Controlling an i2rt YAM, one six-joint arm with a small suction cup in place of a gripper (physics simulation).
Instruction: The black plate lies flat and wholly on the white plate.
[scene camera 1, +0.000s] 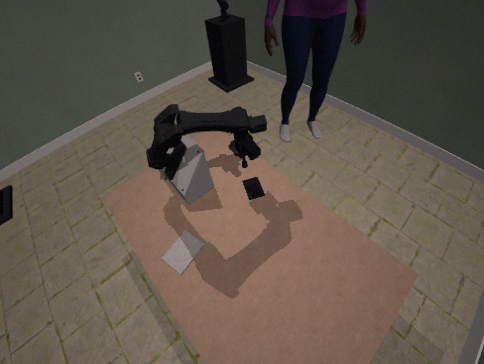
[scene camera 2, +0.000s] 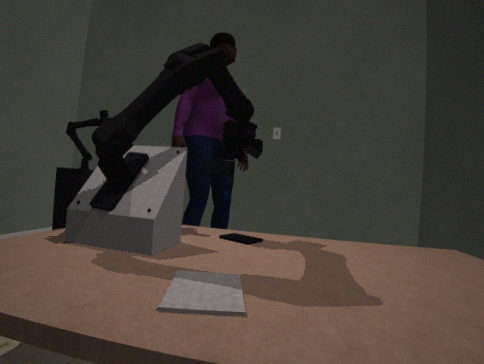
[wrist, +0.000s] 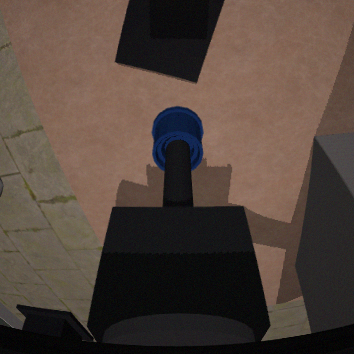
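Seen in the pictures: hand, tool point: (scene camera 1: 244, 165) (scene camera 2: 227, 197) (wrist: 177, 129); arm's base, link origin: (scene camera 1: 175, 160) (scene camera 2: 122, 180).
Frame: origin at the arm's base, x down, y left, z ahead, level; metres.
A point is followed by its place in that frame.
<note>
The black plate (scene camera 1: 253, 188) @[x 0.159, y 0.245, z 0.288 m] (scene camera 2: 241, 239) @[x 0.159, y 0.210, z 0.294 m] (wrist: 165, 50) @[x 0.159, y 0.259, z 0.248 m] lies flat on the table top, apart from the white plate. The white plate (scene camera 1: 183, 252) @[x 0.162, y -0.203, z 0.343 m] (scene camera 2: 204, 295) @[x 0.162, y -0.231, z 0.345 m] lies flat near the table's edge, partly in the arm's shadow; it does not show in the wrist view. My gripper, a blue suction cup (scene camera 1: 244, 164) (scene camera 2: 227, 194) (wrist: 177, 137), hangs above the table close to the black plate and holds nothing. In the wrist view the black plate is beyond the cup, cut off by the top edge of the picture.
The grey wedge-shaped base (scene camera 1: 201, 176) @[x 0.034, y 0.052, z 0.142 m] (scene camera 2: 125, 232) @[x 0.123, y -0.067, z 0.074 m] (wrist: 330, 215) @[x 0.091, y 0.098, z 0.083 m] of the arm stands on the table top (scene camera 1: 350, 280) @[x 0.168, y 0.258, z 0.872 m] (scene camera 2: 400, 280) @[x 0.168, y 0.010, z 0.698 m], beside both plates. The arm's shadow falls between the plates. A person (scene camera 1: 312, 55) (scene camera 2: 205, 117) and a dark pedestal (scene camera 1: 228, 50) stand beyond the table.
</note>
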